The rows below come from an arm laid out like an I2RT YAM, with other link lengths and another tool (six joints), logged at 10 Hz.
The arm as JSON. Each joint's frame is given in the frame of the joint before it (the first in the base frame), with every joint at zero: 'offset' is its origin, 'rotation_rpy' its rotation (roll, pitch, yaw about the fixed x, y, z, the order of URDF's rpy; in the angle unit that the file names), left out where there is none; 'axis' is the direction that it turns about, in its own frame. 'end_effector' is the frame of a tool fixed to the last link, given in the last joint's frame.
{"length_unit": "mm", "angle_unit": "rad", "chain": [
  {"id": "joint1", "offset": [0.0, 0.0, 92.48], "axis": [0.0, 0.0, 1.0]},
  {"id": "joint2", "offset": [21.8, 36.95, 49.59], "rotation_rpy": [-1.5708, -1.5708, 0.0], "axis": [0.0, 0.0, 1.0]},
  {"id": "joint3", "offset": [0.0, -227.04, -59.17], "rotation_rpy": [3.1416, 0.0, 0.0], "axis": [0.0, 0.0, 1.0]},
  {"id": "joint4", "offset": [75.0, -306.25, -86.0], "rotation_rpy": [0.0, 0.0, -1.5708], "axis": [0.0, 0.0, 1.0]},
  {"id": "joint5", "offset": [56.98, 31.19, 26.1], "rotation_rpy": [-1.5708, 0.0, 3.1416], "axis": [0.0, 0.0, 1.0]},
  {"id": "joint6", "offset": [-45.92, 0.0, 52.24], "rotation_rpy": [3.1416, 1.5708, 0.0], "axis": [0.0, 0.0, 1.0]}
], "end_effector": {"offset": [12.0, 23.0, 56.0], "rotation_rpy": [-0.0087, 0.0, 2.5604]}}
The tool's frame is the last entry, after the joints.
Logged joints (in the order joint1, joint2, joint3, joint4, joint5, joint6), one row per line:
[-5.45 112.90 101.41 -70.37 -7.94 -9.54]
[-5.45 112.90 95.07 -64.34 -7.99 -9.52]
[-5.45 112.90 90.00 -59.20 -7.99 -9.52]
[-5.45 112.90 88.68 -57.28 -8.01 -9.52]
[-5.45 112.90 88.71 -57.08 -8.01 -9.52]
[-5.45 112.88 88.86 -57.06 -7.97 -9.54]
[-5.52 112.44 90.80 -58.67 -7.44 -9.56]
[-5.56 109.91 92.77 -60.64 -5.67 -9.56]
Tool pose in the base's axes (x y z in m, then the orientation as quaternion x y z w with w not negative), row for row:
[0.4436 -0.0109 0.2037 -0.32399 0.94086 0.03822 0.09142]
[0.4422 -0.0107 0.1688 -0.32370 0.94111 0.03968 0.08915]
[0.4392 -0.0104 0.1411 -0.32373 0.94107 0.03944 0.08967]
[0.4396 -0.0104 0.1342 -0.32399 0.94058 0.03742 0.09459]
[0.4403 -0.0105 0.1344 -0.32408 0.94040 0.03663 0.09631]
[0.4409 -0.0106 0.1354 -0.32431 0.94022 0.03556 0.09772]
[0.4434 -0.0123 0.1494 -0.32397 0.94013 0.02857 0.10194]
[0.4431 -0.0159 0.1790 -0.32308 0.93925 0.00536 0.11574]
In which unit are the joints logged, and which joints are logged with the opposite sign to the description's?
The joints are logged in degrees. Opposite sign: none.
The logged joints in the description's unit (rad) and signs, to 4 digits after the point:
[-0.0951 1.9705 1.7699 -1.2282 -0.1386 -0.1665]
[-0.0951 1.9705 1.6593 -1.1229 -0.1395 -0.1662]
[-0.0951 1.9705 1.5708 -1.0332 -0.1395 -0.1662]
[-0.0951 1.9705 1.5478 -0.9997 -0.1398 -0.1662]
[-0.0951 1.9705 1.5483 -0.9962 -0.1398 -0.1662]
[-0.0951 1.9701 1.5509 -0.9959 -0.1391 -0.1665]
[-0.0963 1.9624 1.5848 -1.0240 -0.1299 -0.1669]
[-0.0970 1.9183 1.6191 -1.0584 -0.0990 -0.1669]

